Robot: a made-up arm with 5 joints.
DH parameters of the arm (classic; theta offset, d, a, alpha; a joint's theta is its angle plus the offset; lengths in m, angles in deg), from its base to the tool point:
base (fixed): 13.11 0 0.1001 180
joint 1: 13.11 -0.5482 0.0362 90
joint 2: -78.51 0 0.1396 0
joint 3: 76.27 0 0.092 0
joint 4: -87.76 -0.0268 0.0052 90
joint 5: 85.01 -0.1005 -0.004 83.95
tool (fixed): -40.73 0.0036 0 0
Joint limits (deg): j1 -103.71..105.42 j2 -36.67..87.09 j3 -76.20..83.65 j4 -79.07..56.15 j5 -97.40..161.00
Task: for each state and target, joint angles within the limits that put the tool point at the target. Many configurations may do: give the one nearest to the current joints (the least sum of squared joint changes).
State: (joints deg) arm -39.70 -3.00 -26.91 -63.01 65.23
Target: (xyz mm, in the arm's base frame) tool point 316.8 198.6 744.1
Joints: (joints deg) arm -43.97 27.24 -31.31 -39.77 65.19
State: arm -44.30 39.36 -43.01 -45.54 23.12
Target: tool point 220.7 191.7 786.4
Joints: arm -61.99 31.83 -52.94 -68.59 24.19
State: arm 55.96 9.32 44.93 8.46 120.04
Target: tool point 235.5 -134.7 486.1
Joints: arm 42.76 26.54 37.86 4.41 119.89
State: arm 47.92 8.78 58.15 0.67 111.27
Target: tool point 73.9 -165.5 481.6
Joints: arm 90.40 24.76 49.15 -3.18 110.34
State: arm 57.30 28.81 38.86 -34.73 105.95
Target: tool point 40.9 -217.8 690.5
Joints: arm 98.00 2.59 22.42 -45.16 104.98
